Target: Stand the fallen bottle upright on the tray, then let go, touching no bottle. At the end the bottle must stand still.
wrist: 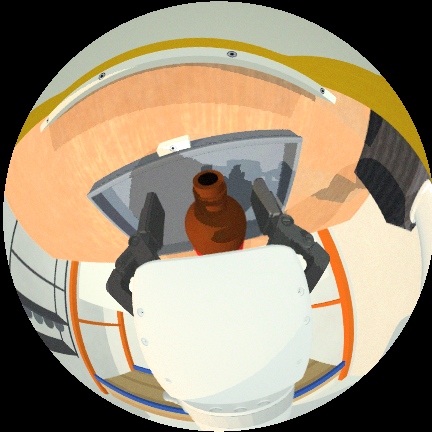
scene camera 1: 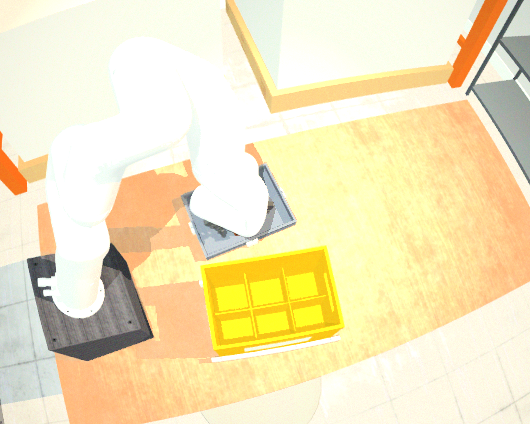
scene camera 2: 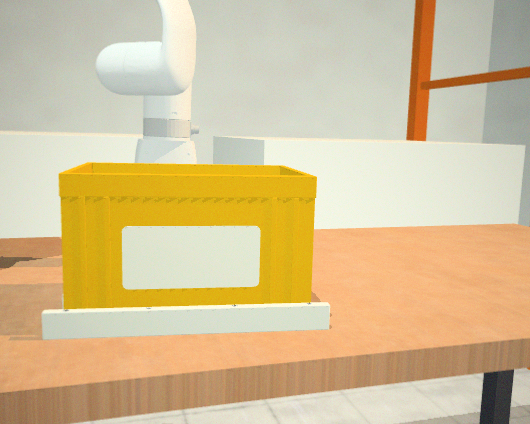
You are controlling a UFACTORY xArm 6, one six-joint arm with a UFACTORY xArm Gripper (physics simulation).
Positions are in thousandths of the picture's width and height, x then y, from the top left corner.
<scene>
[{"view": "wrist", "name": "gripper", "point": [476,450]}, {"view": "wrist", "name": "brown bottle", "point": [499,515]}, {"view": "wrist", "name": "white strip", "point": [425,126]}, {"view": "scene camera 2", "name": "white strip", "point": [397,754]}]
</scene>
